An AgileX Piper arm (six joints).
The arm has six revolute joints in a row. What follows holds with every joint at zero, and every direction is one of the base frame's. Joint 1 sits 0.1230 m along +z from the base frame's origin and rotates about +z. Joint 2 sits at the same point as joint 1 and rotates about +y. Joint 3 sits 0.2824 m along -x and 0.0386 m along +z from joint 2 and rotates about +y. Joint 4 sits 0.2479 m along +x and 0.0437 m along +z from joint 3 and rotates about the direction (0.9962, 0, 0.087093). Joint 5 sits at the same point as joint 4 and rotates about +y. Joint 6 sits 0.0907 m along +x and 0.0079 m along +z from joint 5 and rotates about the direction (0.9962, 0, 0.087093). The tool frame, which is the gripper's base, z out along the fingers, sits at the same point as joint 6; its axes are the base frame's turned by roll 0.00, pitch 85.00 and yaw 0.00 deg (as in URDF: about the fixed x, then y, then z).
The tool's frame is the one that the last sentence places.
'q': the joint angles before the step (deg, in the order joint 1, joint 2, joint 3, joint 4, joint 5, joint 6). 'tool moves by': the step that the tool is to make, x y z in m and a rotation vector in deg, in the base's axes. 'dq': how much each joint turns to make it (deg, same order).
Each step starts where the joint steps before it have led.
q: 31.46, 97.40, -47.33, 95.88, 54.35, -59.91
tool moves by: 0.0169, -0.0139, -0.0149, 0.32, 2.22, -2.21
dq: -4.15, 3.27, 0.00, 0.37, 2.47, -1.49
